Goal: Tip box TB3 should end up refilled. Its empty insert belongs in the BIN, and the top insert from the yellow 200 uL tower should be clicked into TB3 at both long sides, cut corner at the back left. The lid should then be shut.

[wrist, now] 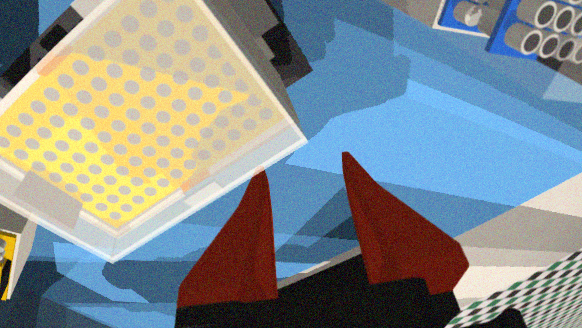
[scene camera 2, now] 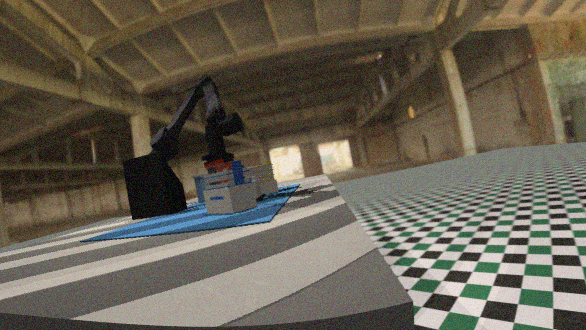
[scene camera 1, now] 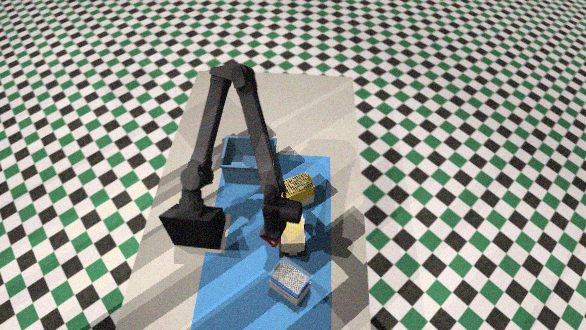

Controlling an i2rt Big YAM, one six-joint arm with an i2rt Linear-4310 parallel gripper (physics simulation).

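Tip box TB3 (scene camera 1: 293,235) (wrist: 130,120) stands mid-mat with a yellow, perforated insert inside. A clear lid appears to lie over it in the wrist view. Whether the insert's holes hold tips, I cannot tell. My gripper (scene camera 1: 271,241) (scene camera 2: 218,165) (wrist: 303,166) is part open, with nothing between its red fingers. It is beside TB3; the left fingertip overlaps the clear rim near one corner in the wrist view. Contact is not clear. The yellow tower (scene camera 1: 299,187) (wrist: 7,270) stands behind TB3 in scene camera 1. The blue BIN (scene camera 1: 241,175) is behind the arm on the left.
A blue-edged tip rack tower (scene camera 1: 290,280) (scene camera 2: 227,198) (wrist: 520,30) stands on the near side of TB3 in scene camera 1. The black arm base (scene camera 1: 194,227) (scene camera 2: 152,187) is to the left. Dark holder corners (wrist: 296,62) stick out around TB3. The blue mat (scene camera 1: 235,300) lies below.
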